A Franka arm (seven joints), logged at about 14 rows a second.
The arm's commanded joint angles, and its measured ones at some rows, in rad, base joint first. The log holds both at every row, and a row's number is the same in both.
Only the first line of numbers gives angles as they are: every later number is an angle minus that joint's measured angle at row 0.
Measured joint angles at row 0:
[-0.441, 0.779, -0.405, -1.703, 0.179, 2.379, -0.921]
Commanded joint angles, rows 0 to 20:
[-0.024, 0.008, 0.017, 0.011, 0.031, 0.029, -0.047]
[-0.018, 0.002, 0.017, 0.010, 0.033, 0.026, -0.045]
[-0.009, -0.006, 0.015, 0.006, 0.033, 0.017, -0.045]
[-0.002, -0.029, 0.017, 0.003, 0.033, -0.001, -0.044]
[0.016, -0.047, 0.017, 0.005, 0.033, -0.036, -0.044]
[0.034, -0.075, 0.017, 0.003, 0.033, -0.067, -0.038]
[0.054, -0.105, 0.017, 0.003, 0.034, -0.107, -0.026]
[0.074, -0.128, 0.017, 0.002, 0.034, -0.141, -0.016]
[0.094, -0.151, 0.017, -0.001, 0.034, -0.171, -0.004]
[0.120, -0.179, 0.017, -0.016, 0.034, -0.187, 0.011]
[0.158, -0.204, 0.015, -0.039, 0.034, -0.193, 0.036]
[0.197, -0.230, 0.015, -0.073, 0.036, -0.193, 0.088]
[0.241, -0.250, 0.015, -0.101, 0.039, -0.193, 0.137]
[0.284, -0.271, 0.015, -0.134, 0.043, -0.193, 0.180]
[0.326, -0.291, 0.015, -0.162, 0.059, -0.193, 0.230]
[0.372, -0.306, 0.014, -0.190, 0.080, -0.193, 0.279]
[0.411, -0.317, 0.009, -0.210, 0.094, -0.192, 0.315]
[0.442, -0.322, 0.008, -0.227, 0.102, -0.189, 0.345]
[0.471, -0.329, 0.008, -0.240, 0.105, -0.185, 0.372]
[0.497, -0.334, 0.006, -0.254, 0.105, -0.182, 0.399]
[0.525, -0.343, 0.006, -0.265, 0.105, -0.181, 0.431]
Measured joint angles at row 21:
[0.486, -0.289, 0.019, -0.203, 0.081, -0.198, 0.397]
